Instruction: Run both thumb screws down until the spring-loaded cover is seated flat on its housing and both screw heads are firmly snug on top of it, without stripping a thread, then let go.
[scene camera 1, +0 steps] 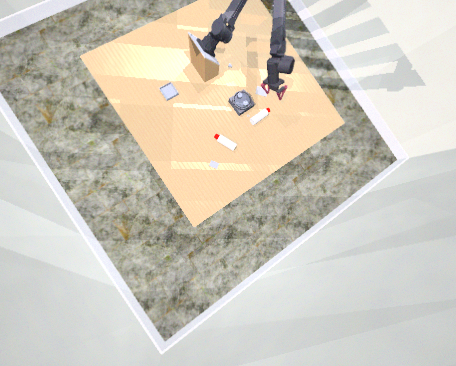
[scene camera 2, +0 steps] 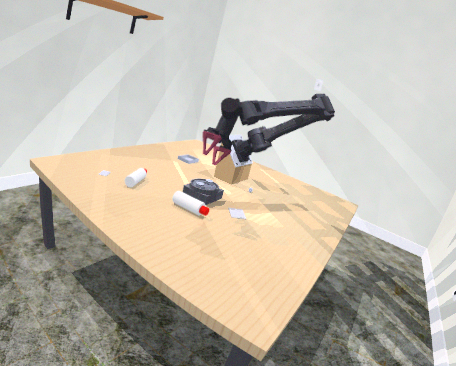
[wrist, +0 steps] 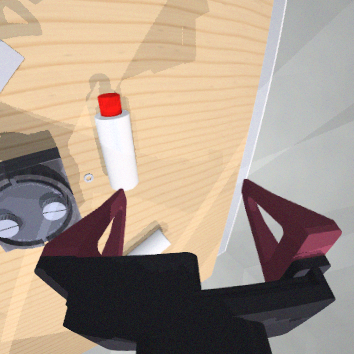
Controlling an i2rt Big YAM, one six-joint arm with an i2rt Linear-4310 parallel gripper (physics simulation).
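Seen in the pictures: gripper, between the fingertips: (scene camera 1: 274, 96) (scene camera 2: 209, 160) (wrist: 183, 188); arm's base, origin of its link: (scene camera 1: 205, 49) (scene camera 2: 239, 151).
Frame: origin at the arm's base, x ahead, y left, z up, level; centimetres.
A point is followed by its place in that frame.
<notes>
The dark square housing (scene camera 1: 233, 103) {x 32.9, y 0.7, z -10.3 cm} (scene camera 2: 204, 195) {x 39.5, y 12.3, z -11.6 cm} (wrist: 30, 162) {x 35.9, y 13.5, z -12.3 cm} stands on the table, partly cut off at the left in the wrist view. Its round grey cover (wrist: 30, 200) {x 34.5, y 9.1, z -10.2 cm} carries two pale slotted screw heads, the right one (wrist: 54, 210) {x 37.0, y 7.3, z -8.9 cm} and the left one (wrist: 8, 228) {x 30.9, y 6.7, z -8.9 cm}. Whether the cover is flat and the heads touch it, I cannot tell. My gripper (scene camera 1: 273, 94) {x 47.2, y 16.7, z 5.7 cm} (scene camera 2: 210, 159) {x 47.2, y 16.7, z 5.7 cm} (wrist: 183, 188) {x 47.2, y 16.7, z 5.7 cm} is open and empty, above the table and off to one side of the housing, touching neither screw.
A white red-capped bottle (scene camera 1: 260, 116) {x 49.1, y 11.8, z -10.6 cm} (scene camera 2: 188, 202) {x 50.2, y 13.5, z -11.6 cm} (wrist: 117, 150) {x 47.4, y 13.2, z -10.5 cm} lies beside the housing; another bottle (scene camera 1: 225, 142) {x 52.1, y -17.8, z -10.7 cm} (scene camera 2: 135, 178) {x 55.6, y -12.5, z -11.4 cm} (wrist: 150, 243) {x 53.3, y -13.2, z -12.3 cm} lies farther off. A small ring (wrist: 85, 178) {x 42.8, y 7.1, z -15.3 cm} lies near the housing. A grey tray (scene camera 1: 169, 91) {x 3.4, y -29.9, z -15.3 cm} (scene camera 2: 188, 159) {x 1.9, y -31.5, z -15.4 cm} and wooden block (scene camera 1: 204, 67) {x 9.1, y -6.5, z -1.0 cm} (scene camera 2: 230, 173) {x 8.8, y 3.1, z -10.1 cm} stand behind.
</notes>
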